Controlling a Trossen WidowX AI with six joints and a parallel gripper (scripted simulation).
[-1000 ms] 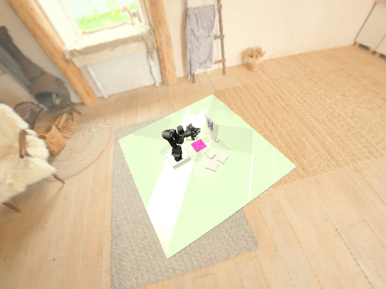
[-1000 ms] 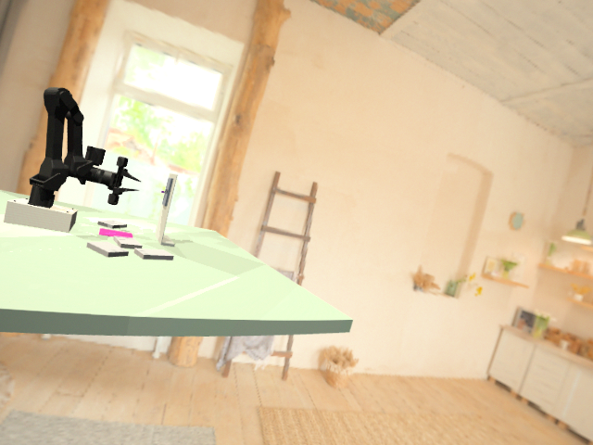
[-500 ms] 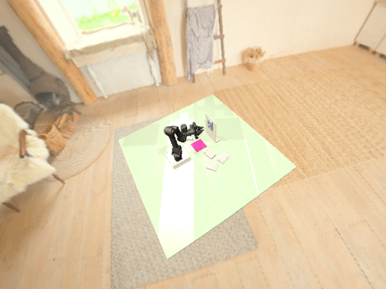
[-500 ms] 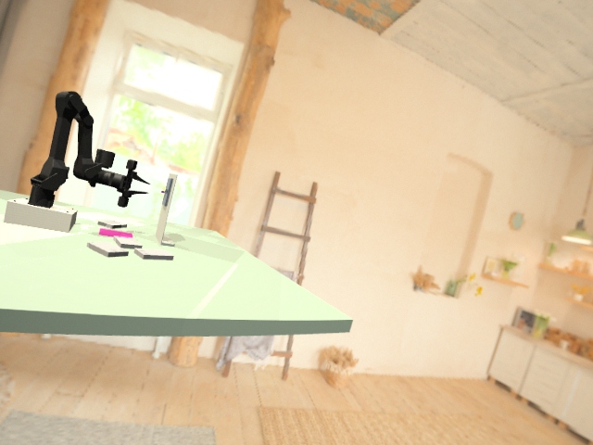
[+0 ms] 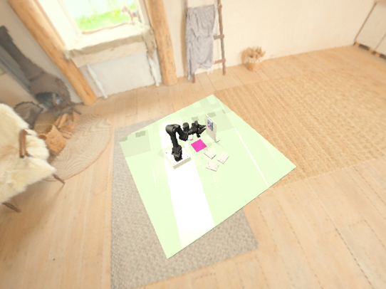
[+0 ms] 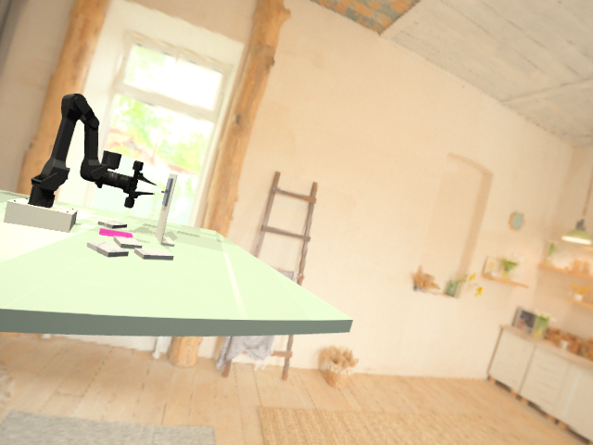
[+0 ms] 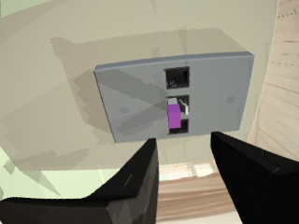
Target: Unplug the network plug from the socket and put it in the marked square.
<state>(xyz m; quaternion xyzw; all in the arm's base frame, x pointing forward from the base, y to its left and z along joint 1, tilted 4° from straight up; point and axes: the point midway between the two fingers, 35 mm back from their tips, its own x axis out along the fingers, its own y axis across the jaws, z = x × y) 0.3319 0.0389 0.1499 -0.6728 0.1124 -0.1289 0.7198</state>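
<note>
Now: gripper tip 4 cm short of the plug. Also, from my gripper tip: upright panel 7 cm below, 6 cm ahead, 1 cm to the right; then magenta marked square 20 cm below, 11 cm behind.
</note>
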